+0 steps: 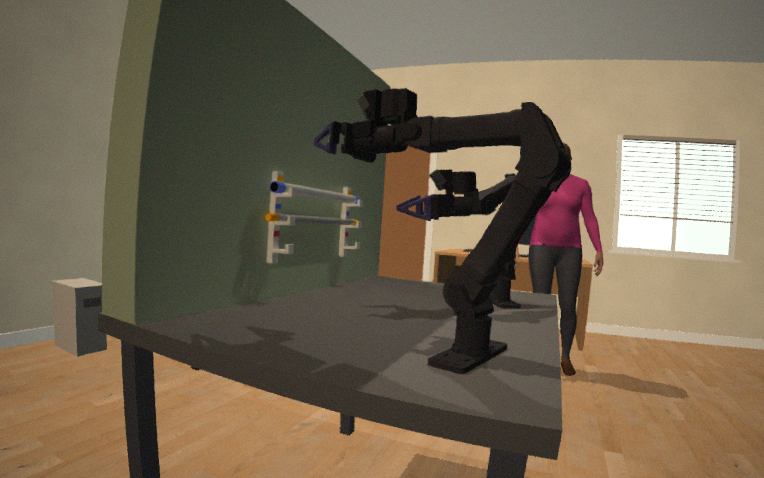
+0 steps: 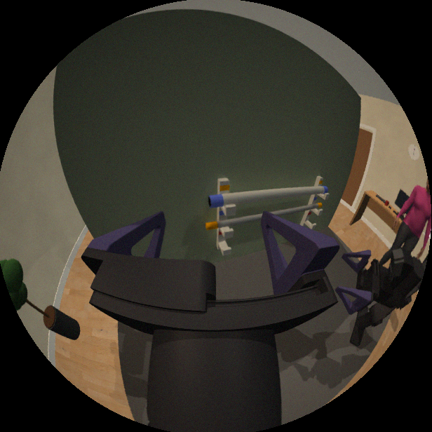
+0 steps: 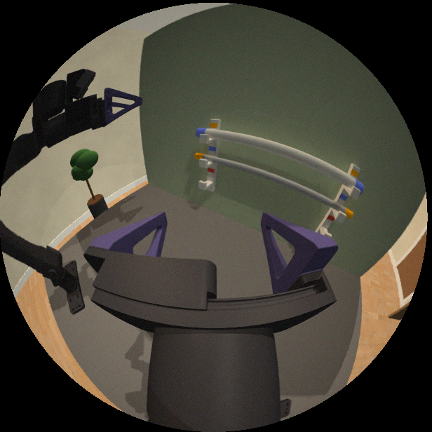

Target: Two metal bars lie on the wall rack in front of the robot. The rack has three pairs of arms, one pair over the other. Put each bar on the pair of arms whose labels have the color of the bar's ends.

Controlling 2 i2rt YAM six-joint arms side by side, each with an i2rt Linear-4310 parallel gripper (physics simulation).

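Places are measured from the left arm's base along level axes (x ahead, y left, z up), in metres.
Pixels of known places: left gripper, fingertip midpoint: [image 1: 329, 145]; right gripper, fingertip midpoint: [image 1: 399, 208]; left arm's base, link origin: [image 1: 470, 356]; right arm's base, link origin: [image 1: 499, 302].
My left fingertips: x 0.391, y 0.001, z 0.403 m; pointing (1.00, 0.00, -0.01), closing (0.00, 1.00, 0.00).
Ahead of a thing's pixels: the offset from my left fingertips to its top centre. "*": to the spot under its first point. Level surfaces: height alone.
A thick pale bar with blue ends @[dz -0.079, dx +0.250, dy -0.225 m] [image 1: 318, 192] [image 2: 270, 194] [image 3: 275, 146] lies on the top pair of arms of the white wall rack @[* dz -0.259, dx +0.214, dy -0.015 m] [image 1: 271, 248] [image 2: 219, 241] [image 3: 212, 180], by the orange labels. A thinner grey bar with orange ends @[dz -0.165, dx +0.256, dy -0.228 m] [image 1: 318, 220] [image 2: 247, 219] [image 3: 280, 178] lies on the middle pair, by the blue labels. The bottom pair, by the red labels, holds no bar. My left gripper [image 1: 323, 139] [image 2: 212, 216] is open and empty, higher than the rack and away from it. My right gripper [image 1: 406, 207] [image 3: 213, 217] is open and empty, out in front of the rack.
The rack is fixed to a green wall panel [image 1: 225, 112] [image 2: 190, 100] [image 3: 300, 90] at the back of the dark table @[dz -0.403 m] [image 1: 338, 321]. Both arms stand on this table. A person in a pink top [image 1: 563, 214] stands beyond the table. A potted plant [image 2: 62, 322] [image 3: 84, 162] stands on the floor.
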